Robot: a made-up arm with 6 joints. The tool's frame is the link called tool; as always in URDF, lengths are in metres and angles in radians.
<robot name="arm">
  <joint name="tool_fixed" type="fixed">
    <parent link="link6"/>
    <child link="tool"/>
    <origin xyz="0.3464 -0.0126 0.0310" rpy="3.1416 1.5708 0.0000"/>
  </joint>
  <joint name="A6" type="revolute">
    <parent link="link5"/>
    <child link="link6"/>
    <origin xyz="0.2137 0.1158 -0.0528" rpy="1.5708 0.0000 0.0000"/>
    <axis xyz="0 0 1"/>
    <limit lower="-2.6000" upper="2.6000" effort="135" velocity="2.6"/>
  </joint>
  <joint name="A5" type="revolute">
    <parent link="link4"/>
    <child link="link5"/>
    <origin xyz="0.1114 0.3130 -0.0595" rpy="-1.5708 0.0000 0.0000"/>
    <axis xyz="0 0 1"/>
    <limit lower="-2.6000" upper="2.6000" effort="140" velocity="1.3"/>
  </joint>
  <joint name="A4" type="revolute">
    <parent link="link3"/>
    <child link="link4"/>
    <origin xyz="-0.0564 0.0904 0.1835" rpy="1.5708 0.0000 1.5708"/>
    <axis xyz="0 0 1"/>
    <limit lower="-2.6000" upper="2.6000" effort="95" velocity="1.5"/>
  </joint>
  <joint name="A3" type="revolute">
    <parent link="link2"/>
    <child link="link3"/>
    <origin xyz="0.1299 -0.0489 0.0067" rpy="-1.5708 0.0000 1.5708"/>
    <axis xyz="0 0 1"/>
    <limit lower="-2.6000" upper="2.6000" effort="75" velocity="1.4"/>
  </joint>
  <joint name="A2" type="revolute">
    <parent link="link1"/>
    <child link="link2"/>
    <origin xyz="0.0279 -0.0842 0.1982" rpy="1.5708 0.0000 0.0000"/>
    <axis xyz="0 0 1"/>
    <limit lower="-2.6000" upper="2.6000" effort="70" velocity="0.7"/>
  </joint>
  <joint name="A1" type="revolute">
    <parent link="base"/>
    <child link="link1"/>
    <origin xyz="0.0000 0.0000 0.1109" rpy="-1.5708 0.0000 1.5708"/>
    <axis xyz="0 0 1"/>
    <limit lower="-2.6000" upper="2.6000" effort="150" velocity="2.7"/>
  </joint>
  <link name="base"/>
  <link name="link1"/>
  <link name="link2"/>
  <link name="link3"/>
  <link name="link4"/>
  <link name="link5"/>
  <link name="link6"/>
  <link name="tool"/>
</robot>
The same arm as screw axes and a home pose.
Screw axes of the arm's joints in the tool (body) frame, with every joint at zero. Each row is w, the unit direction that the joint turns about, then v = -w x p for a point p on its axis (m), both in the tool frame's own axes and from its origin. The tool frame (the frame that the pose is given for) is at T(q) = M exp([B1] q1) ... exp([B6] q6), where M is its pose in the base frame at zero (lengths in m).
B1: w -1 0.000004 0.000007 v 0 -0.671 0.2733
B2: w 0.000007 0.000011 1 v 0.3012 0.2496 0
B3: w -0.000004 -1 0.000011 v 0.7619 0 0.2007
B4: w -1 0.000004 0.000007 v 0 -0.6715 0.2476
B5: w -0.000004 -1 0.000011 v 0.5601 0 0.0848
B6: w -1 0.000004 0.000007 v 0 -0.3464 -0.0126
M =
1 -0.000004 -0.000007 0.0514
0.000004 1 -0.000011 -0.2733
0.000007 0.000011 1 -0.5601
0 0 0 1
Joint limits (deg, base to tool): -148.97..148.97 -148.97..148.97 -148.97..148.97 -148.97..148.97 -148.97..148.97 -148.97..148.97

